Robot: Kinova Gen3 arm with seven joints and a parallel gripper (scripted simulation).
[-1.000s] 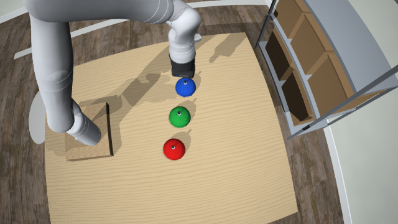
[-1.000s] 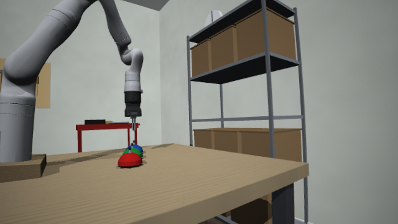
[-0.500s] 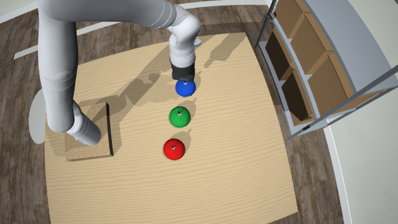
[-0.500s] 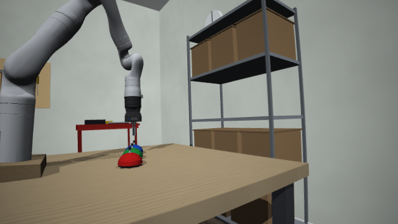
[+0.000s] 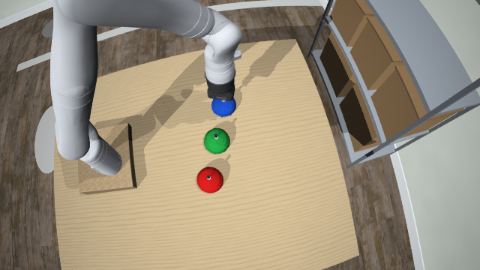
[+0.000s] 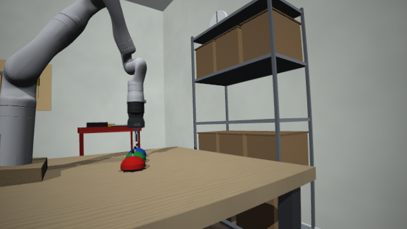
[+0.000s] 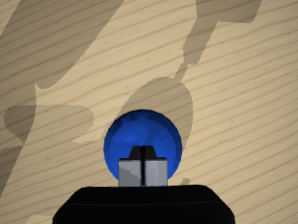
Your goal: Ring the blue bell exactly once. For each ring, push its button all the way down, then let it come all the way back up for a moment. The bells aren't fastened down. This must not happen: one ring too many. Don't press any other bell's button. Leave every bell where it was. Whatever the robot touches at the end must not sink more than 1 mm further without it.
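The blue bell is 5 cm below my hand. The rest, counted from my hand: green bell: 6 cm behind, 11 cm to the right, 5 cm below; red bell: 13 cm behind, 23 cm to the right, 5 cm below.
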